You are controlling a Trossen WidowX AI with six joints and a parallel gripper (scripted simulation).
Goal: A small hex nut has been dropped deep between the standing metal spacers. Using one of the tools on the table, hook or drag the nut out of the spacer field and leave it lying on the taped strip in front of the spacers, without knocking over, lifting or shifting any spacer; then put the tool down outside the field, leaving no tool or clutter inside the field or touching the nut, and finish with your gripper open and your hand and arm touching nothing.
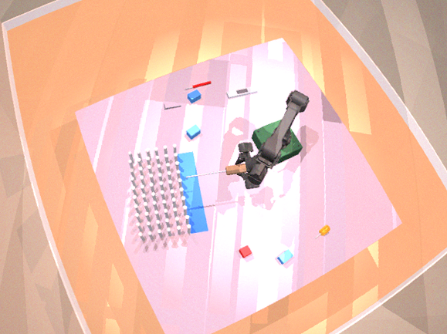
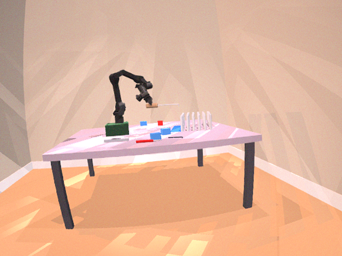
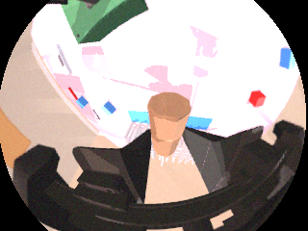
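The blue taped strip lies 19 cm below my gripper tip, 18 cm ahead of it and 5 cm to the right of it. From my gripper tip the other things lie so: red block (31 cm to the left, 17 cm below, 9 cm ahead); then hook tool (10 cm ahead, 3 cm to the right, 1 cm below); then yellow-handled tool (39 cm to the left, 29 cm behind, 18 cm below).
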